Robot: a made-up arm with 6 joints.
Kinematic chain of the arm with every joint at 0, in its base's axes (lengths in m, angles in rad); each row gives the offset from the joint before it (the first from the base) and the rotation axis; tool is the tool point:
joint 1: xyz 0 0 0.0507 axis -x
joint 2: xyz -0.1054 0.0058 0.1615 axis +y
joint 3: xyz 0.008 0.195 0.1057 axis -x
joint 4: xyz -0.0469 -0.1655 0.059 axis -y
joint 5: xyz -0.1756 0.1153 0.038 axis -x
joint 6: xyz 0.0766 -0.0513 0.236 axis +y
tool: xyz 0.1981 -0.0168 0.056
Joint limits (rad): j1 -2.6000..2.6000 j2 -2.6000..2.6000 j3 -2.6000..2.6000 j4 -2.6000..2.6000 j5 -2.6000..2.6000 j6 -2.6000..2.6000
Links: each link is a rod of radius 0.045 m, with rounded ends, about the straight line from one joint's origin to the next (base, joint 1, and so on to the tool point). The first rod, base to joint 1, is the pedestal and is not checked.
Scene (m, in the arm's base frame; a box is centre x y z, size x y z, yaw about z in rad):
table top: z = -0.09
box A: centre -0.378 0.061 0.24 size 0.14 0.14 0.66 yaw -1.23
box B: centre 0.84 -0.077 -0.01 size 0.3 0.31 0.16 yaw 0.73
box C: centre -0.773 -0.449 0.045 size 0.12 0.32 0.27 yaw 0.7
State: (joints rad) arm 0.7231 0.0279 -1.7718 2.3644 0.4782 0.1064
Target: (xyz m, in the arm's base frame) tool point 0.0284 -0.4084 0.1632
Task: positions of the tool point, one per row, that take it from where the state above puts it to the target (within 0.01 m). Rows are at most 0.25 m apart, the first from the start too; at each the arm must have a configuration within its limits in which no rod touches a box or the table.
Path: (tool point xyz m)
1: -0.3750 0.4065 0.3197
2: -0.2947 0.2716 0.5022
3: -0.2098 0.0636 0.5766
4: -0.1638 -0.1266 0.5593
5: -0.1061 -0.2875 0.4678
6: -0.0403 -0.3873 0.3238
7: 0.0284 -0.4084 0.1632

